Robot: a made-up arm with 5 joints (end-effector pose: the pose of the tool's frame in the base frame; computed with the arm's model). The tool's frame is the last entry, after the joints. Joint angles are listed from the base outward.
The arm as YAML. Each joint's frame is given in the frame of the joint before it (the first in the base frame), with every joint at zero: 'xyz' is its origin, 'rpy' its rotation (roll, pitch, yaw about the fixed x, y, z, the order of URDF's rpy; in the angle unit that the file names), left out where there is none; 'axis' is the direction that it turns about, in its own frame. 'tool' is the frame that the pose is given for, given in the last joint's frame.
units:
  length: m
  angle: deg
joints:
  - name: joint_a
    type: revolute
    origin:
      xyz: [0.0, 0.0, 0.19]
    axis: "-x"
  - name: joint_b
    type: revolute
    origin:
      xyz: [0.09, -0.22, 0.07]
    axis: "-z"
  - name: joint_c
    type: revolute
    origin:
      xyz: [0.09, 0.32, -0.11]
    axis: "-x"
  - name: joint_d
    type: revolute
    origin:
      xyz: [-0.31, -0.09, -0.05]
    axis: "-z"
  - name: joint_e
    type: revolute
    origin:
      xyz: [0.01, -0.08, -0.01]
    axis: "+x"
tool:
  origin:
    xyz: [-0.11, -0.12, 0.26]
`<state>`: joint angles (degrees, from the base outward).
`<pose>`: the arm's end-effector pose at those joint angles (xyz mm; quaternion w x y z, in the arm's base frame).
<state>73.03 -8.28 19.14 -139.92 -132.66</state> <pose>-172.7 -156.7 426.5 0.1265 0.2482 0.3399 -0.8982</pose>
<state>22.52 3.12 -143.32 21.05 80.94</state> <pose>-311.7 414.1 -155.2 0.1890 -0.9685 -0.0399 0.1569</pose>
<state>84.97 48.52 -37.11 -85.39 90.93</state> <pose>355.6 -328.0 292.2 0.8917 0.1712 0.2891 0.3034</pose>
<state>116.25 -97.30 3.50 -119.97 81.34</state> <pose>-237.2 -106.3 379.8 0.3137 -0.0672 -0.9351 0.1507</pose>
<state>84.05 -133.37 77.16 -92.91 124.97</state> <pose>97.8 44.6 395.9 0.0833 0.6556 -0.7499 -0.0287</pose>
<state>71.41 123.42 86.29 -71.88 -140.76</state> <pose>426.8 92.9 157.3 0.0946 0.6566 -0.7379 -0.1247</pose>
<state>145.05 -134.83 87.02 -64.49 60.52</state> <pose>-145.7 464.4 154.3 0.4686 0.3346 -0.7850 -0.2285</pose>
